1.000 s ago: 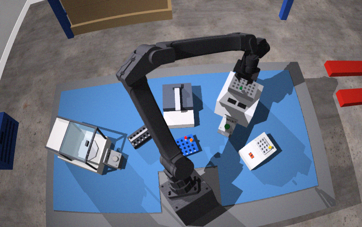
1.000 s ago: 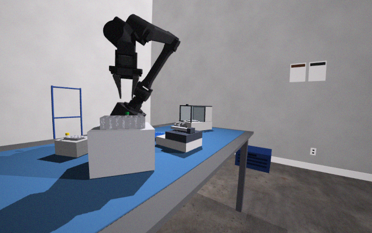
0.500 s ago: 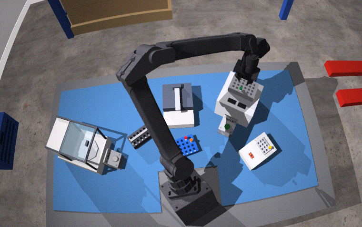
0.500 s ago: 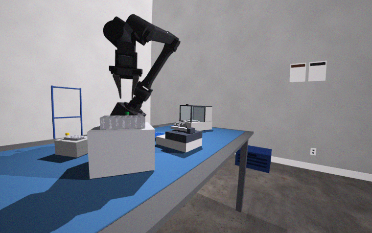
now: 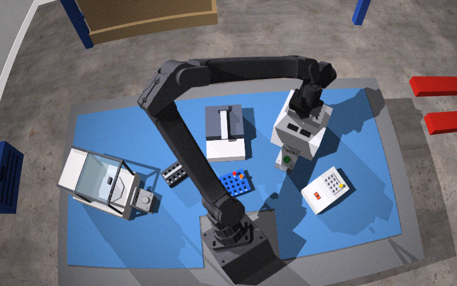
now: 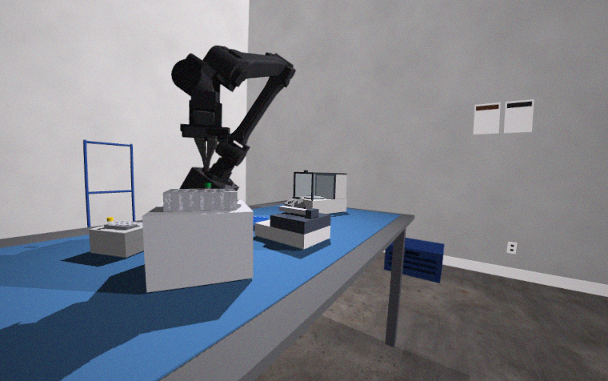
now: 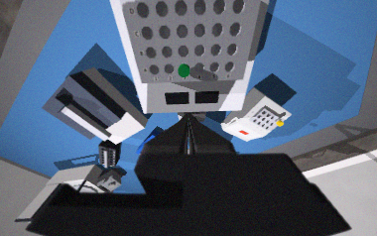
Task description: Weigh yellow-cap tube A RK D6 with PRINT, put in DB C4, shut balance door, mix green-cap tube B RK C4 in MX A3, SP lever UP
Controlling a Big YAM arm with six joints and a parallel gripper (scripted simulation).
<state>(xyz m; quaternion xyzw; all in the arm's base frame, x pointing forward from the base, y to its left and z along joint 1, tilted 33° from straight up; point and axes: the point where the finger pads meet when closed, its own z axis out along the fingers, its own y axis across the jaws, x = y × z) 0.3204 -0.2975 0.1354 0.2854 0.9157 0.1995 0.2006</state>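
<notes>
The green start key lies 10 cm behind my hand, 4 cm to the left of it and 14 cm below it. From my hand the other things lie so: dry block DB: 21 cm behind, 10 cm to the right, 18 cm below; then blue rack: 17 cm behind, 25 cm to the left, 20 cm below; then spectrophotometer lever: 4 cm ahead, 27 cm to the left, 12 cm below.
</notes>
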